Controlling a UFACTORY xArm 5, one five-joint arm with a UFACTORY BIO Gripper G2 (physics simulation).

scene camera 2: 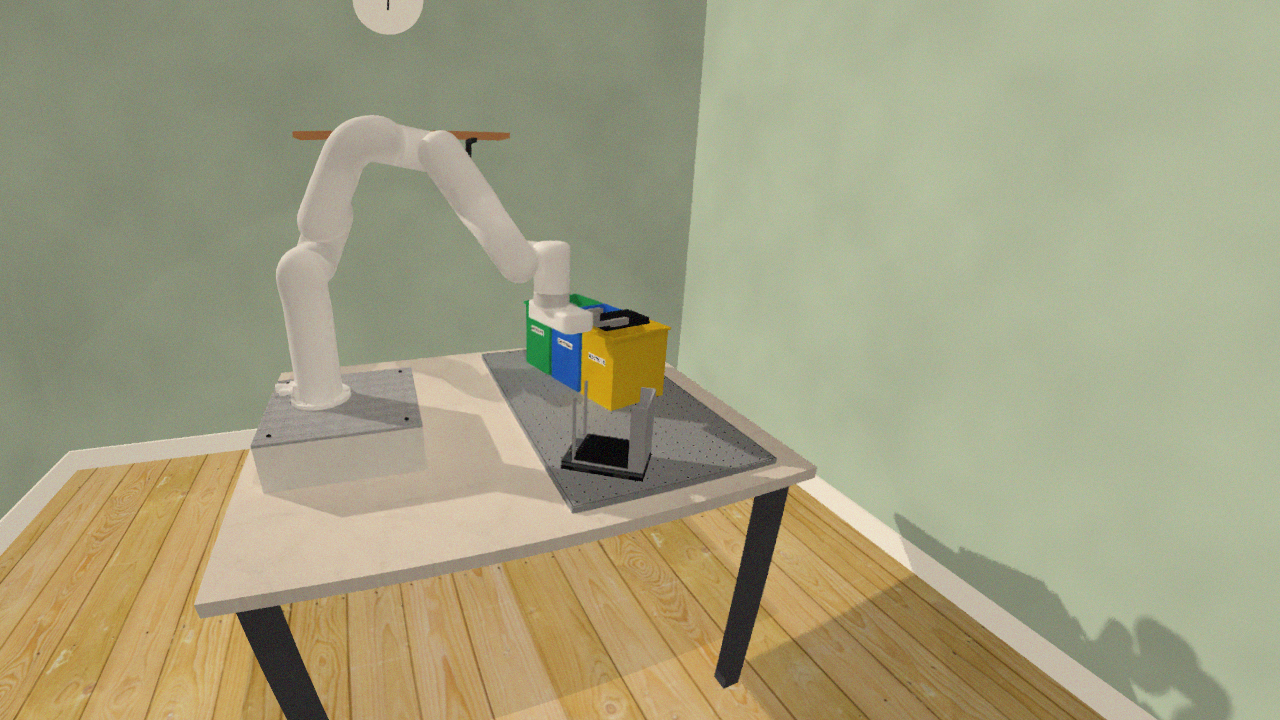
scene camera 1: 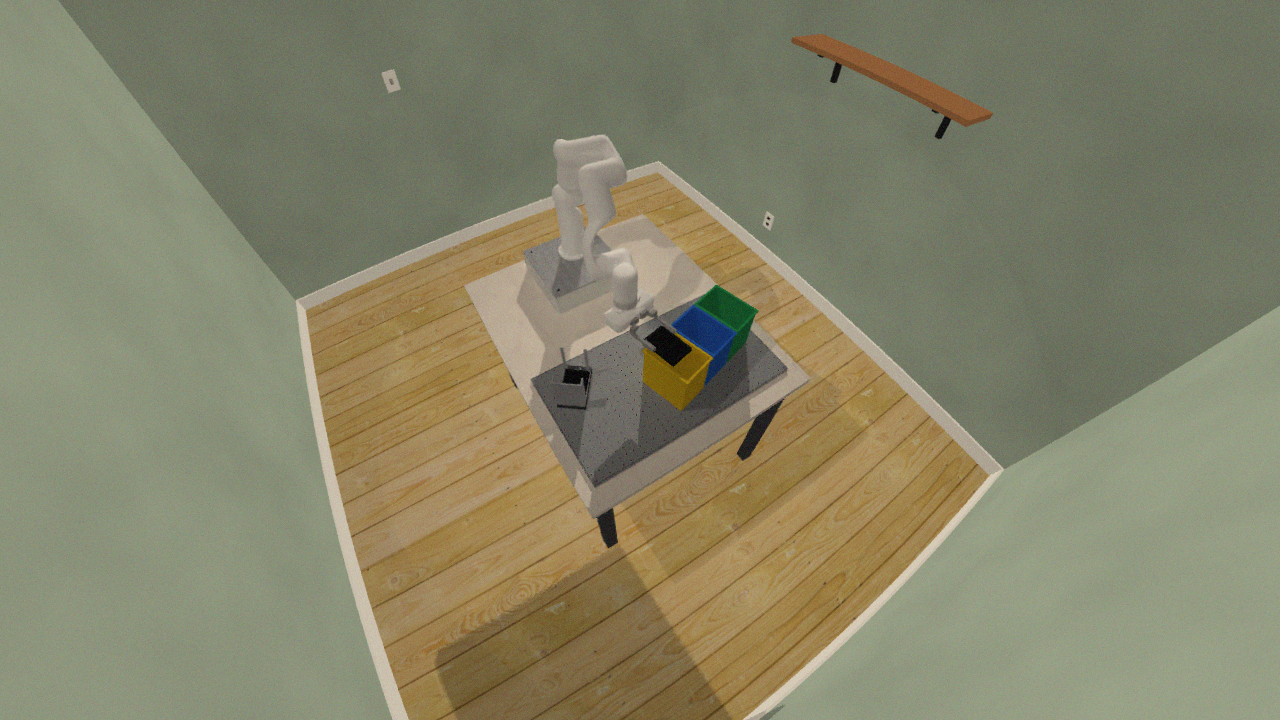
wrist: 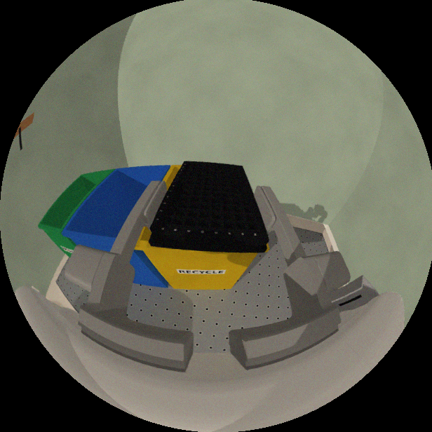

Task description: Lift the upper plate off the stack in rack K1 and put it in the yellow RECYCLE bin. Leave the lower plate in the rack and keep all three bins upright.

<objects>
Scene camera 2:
gripper: 614, 316
yellow recycle bin: 617, 363
blue bin: 566, 349
green bin: 538, 336
black plate: 598, 449
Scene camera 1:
gripper: 665, 341
yellow recycle bin: 680, 384
blue bin: 713, 337
green bin: 736, 314
black plate: 669, 347
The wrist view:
gripper: 210, 189
blue bin: 96, 223
green bin: 53, 222
black plate: 208, 206
</objects>
